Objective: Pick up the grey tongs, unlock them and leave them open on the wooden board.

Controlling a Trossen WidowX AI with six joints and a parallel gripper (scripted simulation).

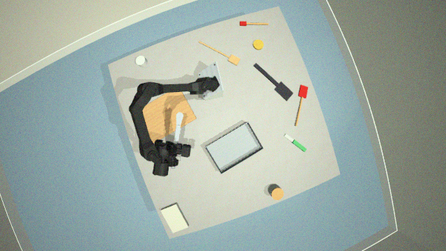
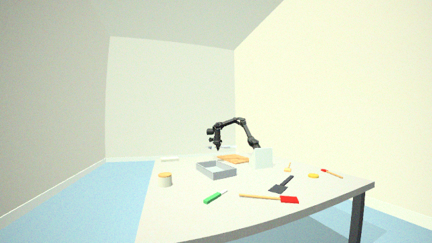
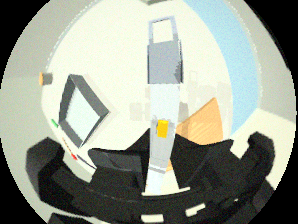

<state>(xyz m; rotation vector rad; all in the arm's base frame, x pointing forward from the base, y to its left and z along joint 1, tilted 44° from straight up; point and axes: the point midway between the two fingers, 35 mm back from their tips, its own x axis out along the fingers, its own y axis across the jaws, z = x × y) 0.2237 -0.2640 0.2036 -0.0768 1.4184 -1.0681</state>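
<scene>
Right now the wooden board is 21 cm behind my gripper tip, 11 cm below it and 4 cm to the right of it. Round my gripper tip: cream block (43 cm ahead, 27 cm to the right, 10 cm below); then grey roasting tin (29 cm to the left, 16 cm ahead, 9 cm below); then cork-lidded jar (53 cm ahead, 41 cm to the left, 8 cm below).
</scene>
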